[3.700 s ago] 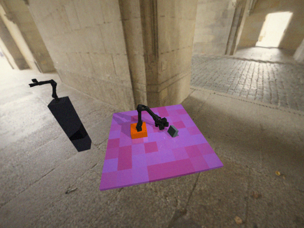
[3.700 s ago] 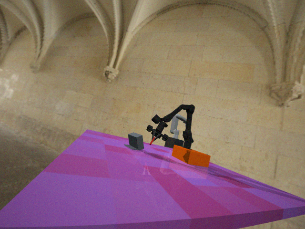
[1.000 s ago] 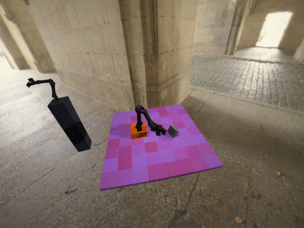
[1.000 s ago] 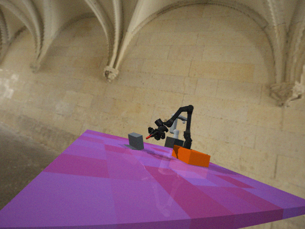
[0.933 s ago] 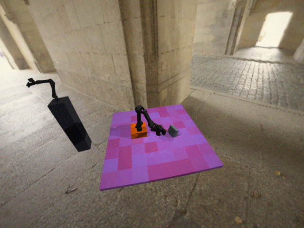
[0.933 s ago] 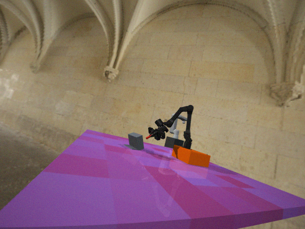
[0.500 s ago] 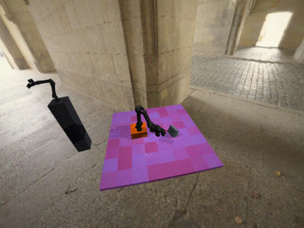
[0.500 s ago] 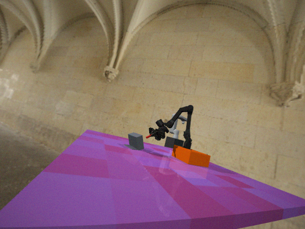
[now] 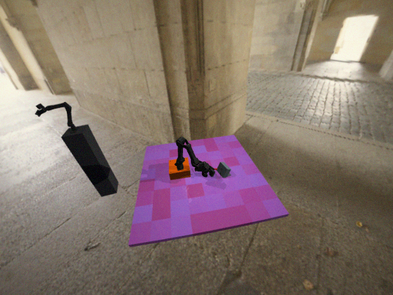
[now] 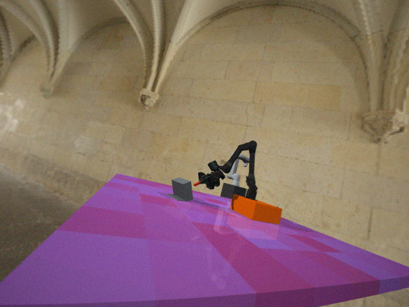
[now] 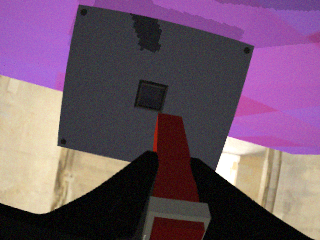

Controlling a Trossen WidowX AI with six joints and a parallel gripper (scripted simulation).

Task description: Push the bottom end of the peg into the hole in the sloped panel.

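The grey sloped panel lies 110 mm ahead of my gripper tip, 60 mm below it and 10 mm to the left of it. From my gripper tip the other things lie so: red square peg 10 mm behind, 10 mm above.
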